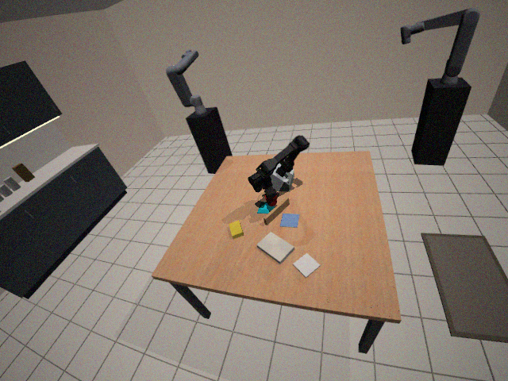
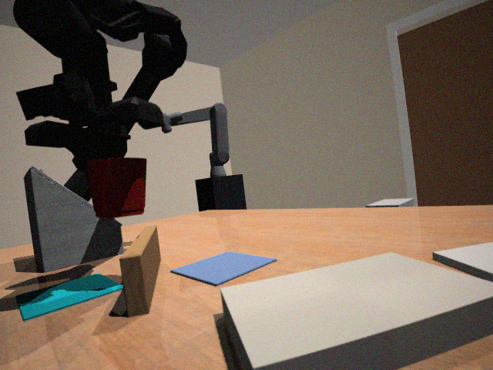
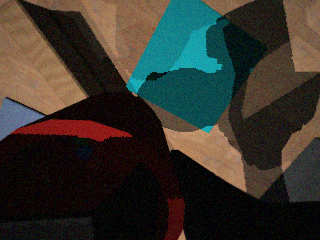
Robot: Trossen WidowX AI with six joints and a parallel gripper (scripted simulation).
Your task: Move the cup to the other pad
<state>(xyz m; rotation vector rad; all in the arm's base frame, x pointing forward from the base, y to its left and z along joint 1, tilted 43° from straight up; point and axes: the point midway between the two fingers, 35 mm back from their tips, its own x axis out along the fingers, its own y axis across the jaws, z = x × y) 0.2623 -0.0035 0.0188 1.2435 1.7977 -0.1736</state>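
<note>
Now: gripper tip 40 mm short of the green marble, 30 mm to the right of it and 20 mm above it. The rest, counted from my gripper tip: cyan pad: 20 mm behind, 50 mm to the right, 140 mm below; then red cup: 20 mm ahead, 20 mm to the left; then brown wooden block: 20 mm ahead, 40 mm to the left, 110 mm below.
</note>
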